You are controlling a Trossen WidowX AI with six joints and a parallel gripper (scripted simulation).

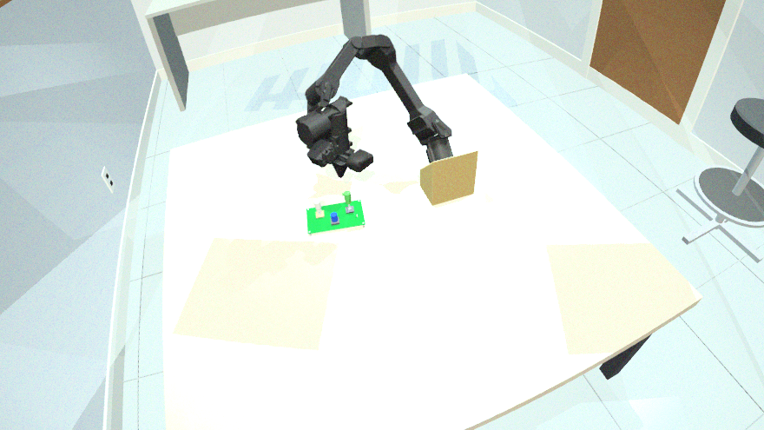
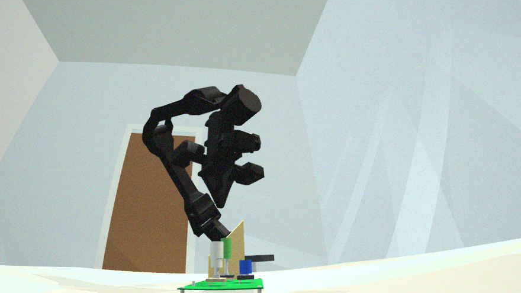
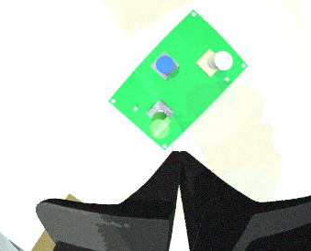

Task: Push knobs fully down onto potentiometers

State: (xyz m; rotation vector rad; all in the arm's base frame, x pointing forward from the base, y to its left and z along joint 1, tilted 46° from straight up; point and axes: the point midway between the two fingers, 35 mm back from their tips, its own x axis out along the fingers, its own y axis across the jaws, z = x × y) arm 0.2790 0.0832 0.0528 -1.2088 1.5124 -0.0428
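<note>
Right now the green knob is 10 mm behind my gripper tip, 10 mm to the left of it and 70 mm below it. Also, from my gripper tip: grey-white knob 80 mm ahead, 90 mm below.
</note>
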